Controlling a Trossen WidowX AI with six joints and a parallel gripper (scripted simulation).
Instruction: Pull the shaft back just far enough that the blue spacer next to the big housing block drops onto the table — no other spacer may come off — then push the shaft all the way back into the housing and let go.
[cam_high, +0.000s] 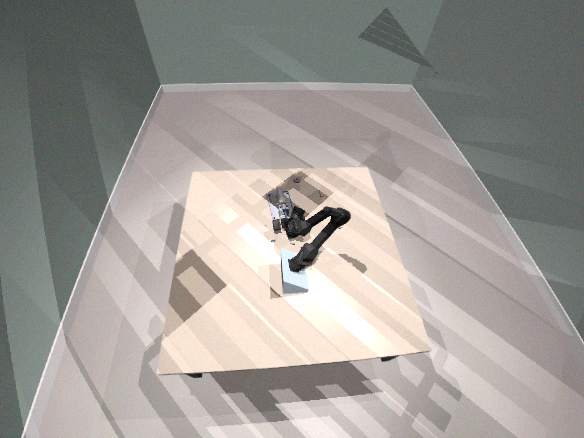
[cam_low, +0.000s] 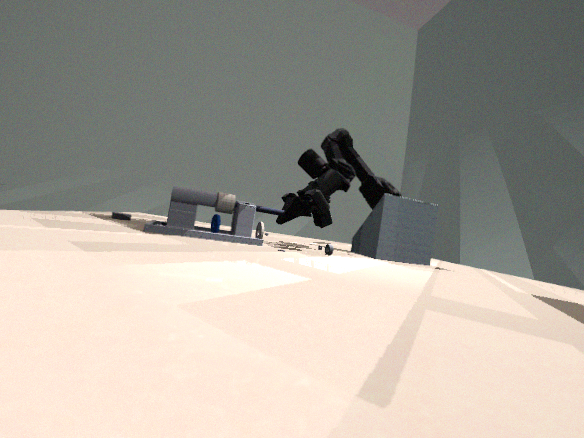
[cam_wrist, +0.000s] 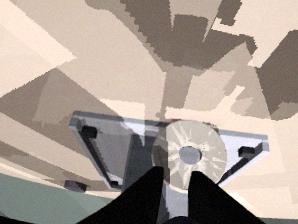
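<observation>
Right now the dark shaft is 60 mm ahead of my gripper tip and 30 mm above it. From my gripper tip the other things lie so: beige spacer (130 mm ahead, 30 mm above); then blue spacer (150 mm ahead, 20 mm below); then dark piece (100 mm to the left, 100 mm behind, 40 mm below).
</observation>
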